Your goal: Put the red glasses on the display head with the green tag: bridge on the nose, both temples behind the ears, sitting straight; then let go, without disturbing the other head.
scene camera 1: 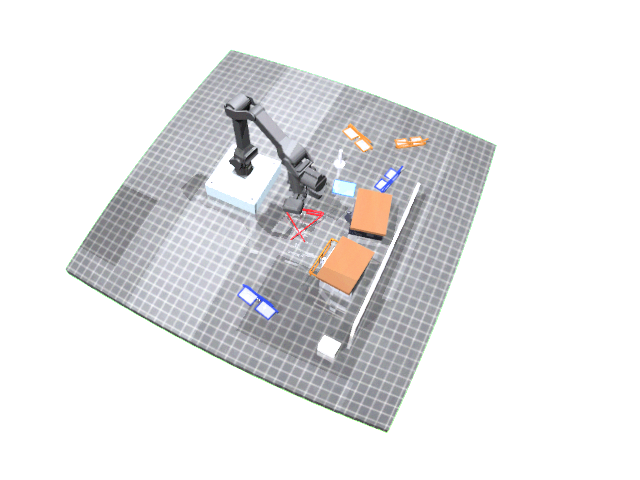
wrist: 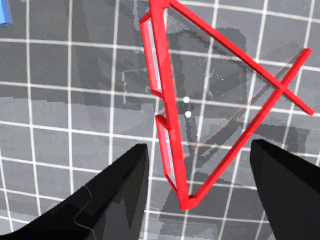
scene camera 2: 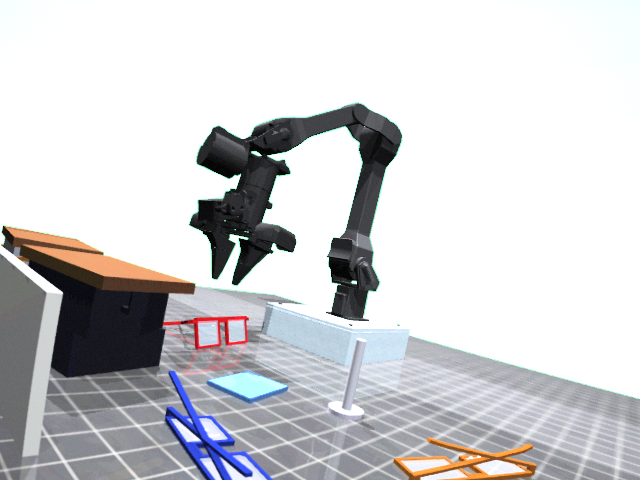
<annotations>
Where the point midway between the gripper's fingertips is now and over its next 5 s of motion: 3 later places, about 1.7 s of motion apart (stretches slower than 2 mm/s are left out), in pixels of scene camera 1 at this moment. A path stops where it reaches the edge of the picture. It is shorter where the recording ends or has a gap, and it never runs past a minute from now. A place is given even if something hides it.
My gripper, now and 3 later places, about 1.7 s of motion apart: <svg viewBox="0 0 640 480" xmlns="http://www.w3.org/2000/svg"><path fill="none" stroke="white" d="M302 203L296 209L295 198L327 154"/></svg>
</annotations>
